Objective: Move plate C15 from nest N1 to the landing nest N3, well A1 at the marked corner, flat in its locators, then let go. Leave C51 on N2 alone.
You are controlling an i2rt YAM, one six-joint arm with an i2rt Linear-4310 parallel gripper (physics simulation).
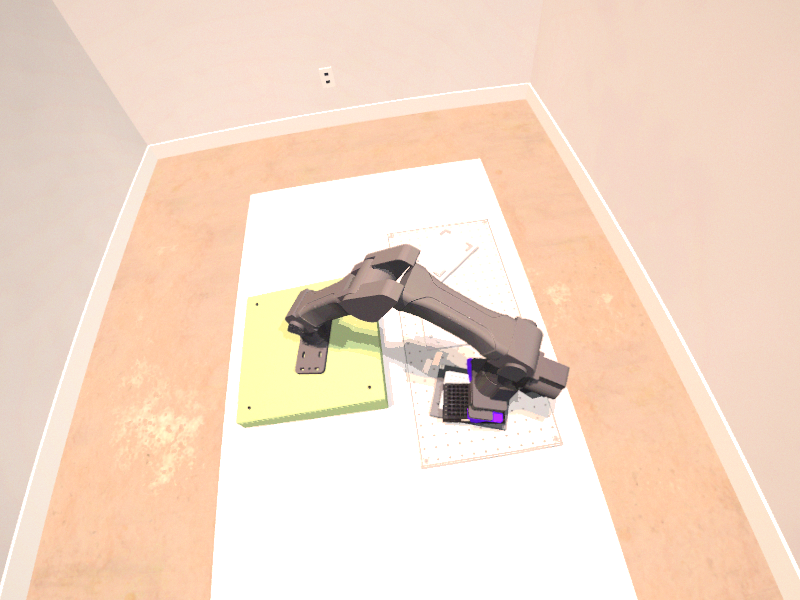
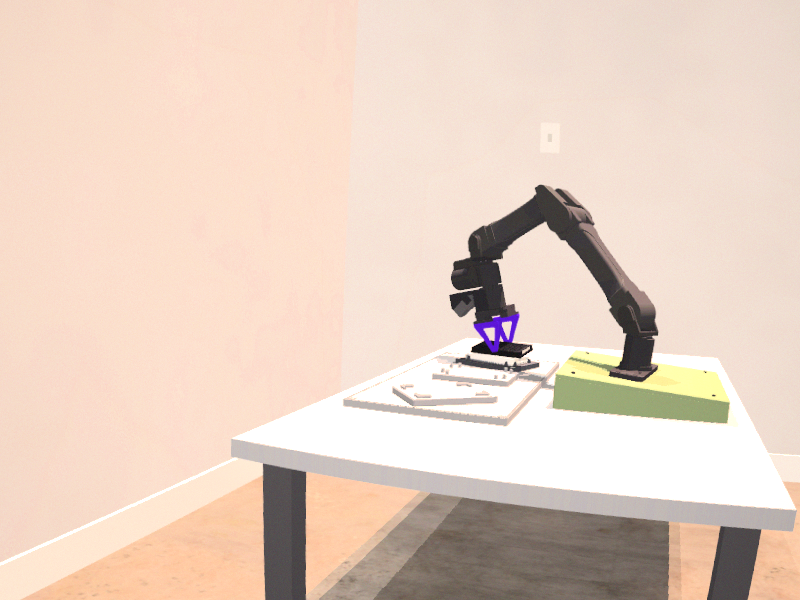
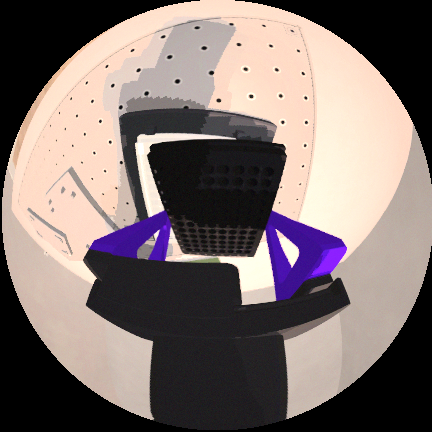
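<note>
My gripper [image 1: 481, 393] [image 2: 501, 344] [image 3: 217, 214] has its purple fingers shut on the long sides of a black well plate [image 1: 456, 401] [image 2: 516, 349] [image 3: 215, 200]. The plate looks roughly level and is over a white plate-like piece [image 2: 479, 356] [image 3: 148, 175] in a dark nest [image 1: 436, 406] [image 2: 531, 366] [image 3: 129, 150]. Whether the two touch is not clear. A light nest with small pegs [image 2: 474, 375] is beside it, and an angled light nest with corner locators [image 1: 460, 263] [image 2: 445, 397] lies farther along the board. Plate and nest labels, and well A1, cannot be read.
The nests are on a perforated light board [image 1: 491, 448] [image 2: 368, 397] [image 3: 260, 65] on the white table [image 1: 387, 516] [image 2: 581, 465]. The arm's base stands on a yellow-green block [image 1: 277, 387] [image 2: 639, 403] beside the board. The arm passes over part of the board.
</note>
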